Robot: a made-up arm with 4 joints.
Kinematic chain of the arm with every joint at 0, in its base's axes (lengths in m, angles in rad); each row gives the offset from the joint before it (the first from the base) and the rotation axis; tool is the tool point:
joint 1: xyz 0 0 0.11 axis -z
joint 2: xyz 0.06 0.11 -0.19 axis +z
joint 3: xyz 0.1 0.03 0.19 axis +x
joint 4: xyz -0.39 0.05 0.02 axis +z
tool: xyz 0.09 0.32 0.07
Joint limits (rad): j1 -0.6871..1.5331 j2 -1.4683..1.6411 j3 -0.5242..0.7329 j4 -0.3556..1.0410
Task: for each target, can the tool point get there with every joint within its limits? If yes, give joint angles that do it. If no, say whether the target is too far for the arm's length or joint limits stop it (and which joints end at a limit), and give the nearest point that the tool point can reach.
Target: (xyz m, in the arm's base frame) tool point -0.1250 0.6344 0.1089
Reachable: yes | joints -0.3113 -0.6878 -0.2351 0.3827
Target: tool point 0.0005 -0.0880 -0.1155
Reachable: no: joint limits stop it (at a limit: joint 1, joint 2, joint 3, joint 4) | nearest point -0.2136 -0.1865 0.0284 | short by 0.276 m
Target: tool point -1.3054 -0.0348 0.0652
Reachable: no: too far | nearest point -0.6364 0.0476 0.0896 | short by 0.674 m
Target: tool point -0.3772 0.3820 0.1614
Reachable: yes | joints 0.4398 0.6455 -0.1054 0.6286
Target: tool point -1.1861 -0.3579 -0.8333
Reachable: no: too far | nearest point -0.5742 -0.1048 0.0259 | short by 1.085 m
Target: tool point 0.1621 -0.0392 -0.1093
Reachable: no: joint limits stop it (at a limit: joint 2, joint 3, joint 4) | nearest point 0.4527 -0.1095 0.0284 | short by 0.329 m
